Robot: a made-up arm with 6 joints. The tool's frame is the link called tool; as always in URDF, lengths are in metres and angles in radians. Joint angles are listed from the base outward.
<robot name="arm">
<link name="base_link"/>
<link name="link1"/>
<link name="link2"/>
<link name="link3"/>
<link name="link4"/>
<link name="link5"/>
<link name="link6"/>
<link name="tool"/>
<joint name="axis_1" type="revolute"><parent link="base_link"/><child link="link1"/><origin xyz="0 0 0.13" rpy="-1.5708 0 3.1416"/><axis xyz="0 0 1"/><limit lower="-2.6" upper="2.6"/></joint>
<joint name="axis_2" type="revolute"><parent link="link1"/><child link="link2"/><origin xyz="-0.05 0.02 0.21" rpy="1.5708 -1.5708 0"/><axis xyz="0 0 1"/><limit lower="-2.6" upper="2.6"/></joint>
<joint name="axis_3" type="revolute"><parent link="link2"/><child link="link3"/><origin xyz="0.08 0.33 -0.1" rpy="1.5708 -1.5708 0"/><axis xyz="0 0 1"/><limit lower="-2.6" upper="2.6"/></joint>
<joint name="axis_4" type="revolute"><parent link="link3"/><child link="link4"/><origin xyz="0.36 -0.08 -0.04" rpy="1.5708 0 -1.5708"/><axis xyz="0 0 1"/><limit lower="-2.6" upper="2.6"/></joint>
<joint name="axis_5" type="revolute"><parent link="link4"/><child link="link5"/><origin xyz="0.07 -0.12 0.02" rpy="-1.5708 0 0"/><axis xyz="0 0 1"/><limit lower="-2.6" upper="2.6"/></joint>
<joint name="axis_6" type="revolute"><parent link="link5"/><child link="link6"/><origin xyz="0.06 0.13 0.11" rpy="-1.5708 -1.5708 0"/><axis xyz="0 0 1"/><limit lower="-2.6" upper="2.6"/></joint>
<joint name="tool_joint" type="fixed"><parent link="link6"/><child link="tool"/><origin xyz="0.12 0.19 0.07" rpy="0 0 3.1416"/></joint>
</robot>
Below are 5 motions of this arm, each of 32 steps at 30 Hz.
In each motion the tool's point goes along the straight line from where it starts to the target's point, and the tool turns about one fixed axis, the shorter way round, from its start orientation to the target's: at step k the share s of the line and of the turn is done. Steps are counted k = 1, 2, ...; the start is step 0. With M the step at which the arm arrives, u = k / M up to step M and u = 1 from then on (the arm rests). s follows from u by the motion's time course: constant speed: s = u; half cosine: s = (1 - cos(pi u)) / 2; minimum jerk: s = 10 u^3 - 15 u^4 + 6 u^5.
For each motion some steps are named. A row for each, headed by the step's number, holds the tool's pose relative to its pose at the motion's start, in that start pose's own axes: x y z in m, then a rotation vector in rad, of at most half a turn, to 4 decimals.
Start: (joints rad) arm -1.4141 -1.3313 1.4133 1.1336 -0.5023 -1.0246
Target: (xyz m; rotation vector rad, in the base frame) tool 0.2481 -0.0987 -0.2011 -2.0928 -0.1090 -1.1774
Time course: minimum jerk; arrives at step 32
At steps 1, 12, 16, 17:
1: 0.0001 0.0000 0.0000 0.0000 0.0001 0.0001
12: 0.0764 0.0158 0.0216 -0.0037 0.1168 0.1135
16: 0.1388 0.0287 0.0392 -0.0067 0.2122 0.2062
17: 0.1550 0.0320 0.0438 -0.0075 0.2370 0.2303

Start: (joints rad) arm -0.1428 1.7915 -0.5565 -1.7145 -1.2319 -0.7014
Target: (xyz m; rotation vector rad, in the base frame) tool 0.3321 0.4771 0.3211 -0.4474 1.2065 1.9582
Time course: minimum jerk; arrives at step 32
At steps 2, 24, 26, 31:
2: 0.0000 0.0006 0.0000 -0.0001 -0.0005 -0.0021
24: 0.0046 0.2296 0.0054 -0.0436 -0.2114 -0.8551
26: 0.0049 0.2436 0.0058 -0.0463 -0.2243 -0.9073
31: 0.0051 0.2561 0.0061 -0.0487 -0.2358 -0.9535

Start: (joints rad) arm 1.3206 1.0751 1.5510 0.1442 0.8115 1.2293
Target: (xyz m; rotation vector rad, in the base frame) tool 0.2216 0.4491 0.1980 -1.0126 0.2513 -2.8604
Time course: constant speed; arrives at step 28
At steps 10, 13, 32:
10: 0.1524 0.0282 -0.0046 -0.1136 0.6479 -0.0514
13: 0.1981 0.0367 -0.0060 -0.1477 0.8423 -0.0669
32: 0.4267 0.0790 -0.0130 -0.3180 1.8143 -0.1440

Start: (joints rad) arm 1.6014 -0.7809 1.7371 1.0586 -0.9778 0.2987
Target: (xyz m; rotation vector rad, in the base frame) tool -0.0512 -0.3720 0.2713 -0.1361 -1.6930 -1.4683
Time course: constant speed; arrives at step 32
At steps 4, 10, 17, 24, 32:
4: 0.0010 -0.0109 -0.0341 0.0054 0.0357 -0.0031
10: 0.0026 -0.0274 -0.0853 0.0134 0.0892 -0.0078
17: 0.0044 -0.0465 -0.1451 0.0229 0.1516 -0.0133
24: 0.0062 -0.0656 -0.2048 0.0323 0.2141 -0.0188
32: 0.0083 -0.0875 -0.2730 0.0430 0.2854 -0.0251

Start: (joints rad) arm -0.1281 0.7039 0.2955 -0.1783 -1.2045 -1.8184
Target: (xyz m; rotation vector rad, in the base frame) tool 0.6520 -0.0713 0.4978 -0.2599 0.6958 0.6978
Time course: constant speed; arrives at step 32
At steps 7, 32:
7: -0.0063 0.0520 0.0089 -0.2159 -0.1006 0.2685
32: -0.0287 0.2376 0.0407 -0.9870 -0.4598 1.2276

